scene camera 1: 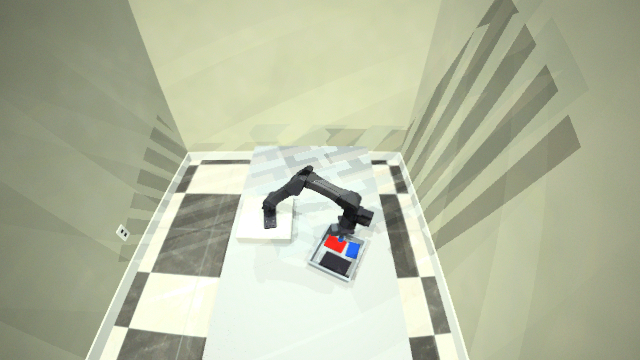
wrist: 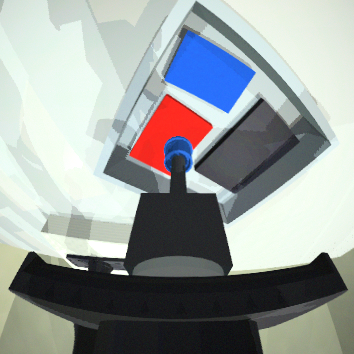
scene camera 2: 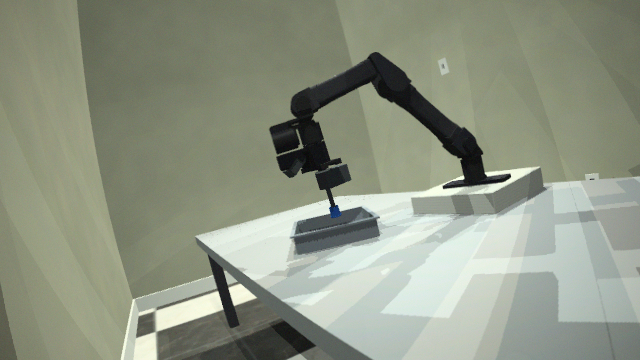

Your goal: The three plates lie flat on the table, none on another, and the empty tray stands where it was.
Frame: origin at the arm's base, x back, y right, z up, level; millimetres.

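Seen in the pictures: end effector, tool point: [scene camera 1: 340, 240] [wrist: 177, 148] [scene camera 2: 336, 216]; arm's base, origin of the base link: [scene camera 1: 269, 213] [wrist: 101, 261] [scene camera 2: 475, 183].
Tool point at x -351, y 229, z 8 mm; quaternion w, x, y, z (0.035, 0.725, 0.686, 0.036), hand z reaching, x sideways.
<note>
Offsets run from my tool point to a thing's top centre. Level surfaces: height alone.
The grey tray {dx +22, dy +50, dz -14 mm} [scene camera 1: 326, 271] [scene camera 2: 336, 239] [wrist: 277, 172] stands on the table. Three plates lie flat inside it, apart from each other: a red plate {dx +20, dy -14, dz -51 mm} [scene camera 1: 332, 244] [wrist: 157, 132], a blue plate {dx -62, dy +39, dz -52 mm} [scene camera 1: 353, 250] [wrist: 210, 72] and a larger black plate {dx +48, dy +101, dz -51 mm} [scene camera 1: 335, 263] [wrist: 247, 145]. In scene camera 2 the tray wall hides them. My gripper [scene camera 1: 341, 239] [scene camera 2: 335, 212] [wrist: 178, 150], a blue suction cup, is open with no plate on it. It points down over the edge of the red plate, low at the tray's rim height; the remaining gap to the plate cannot be judged.
The arm's base stands on a pale block [scene camera 1: 250, 232] [scene camera 2: 450, 205] [wrist: 90, 230] near the tray. The pale table {dz -64 mm} [scene camera 1: 300, 320] [scene camera 2: 450, 310] has an edge close to the tray in scene camera 2. The tray's raised walls surround the plates.
</note>
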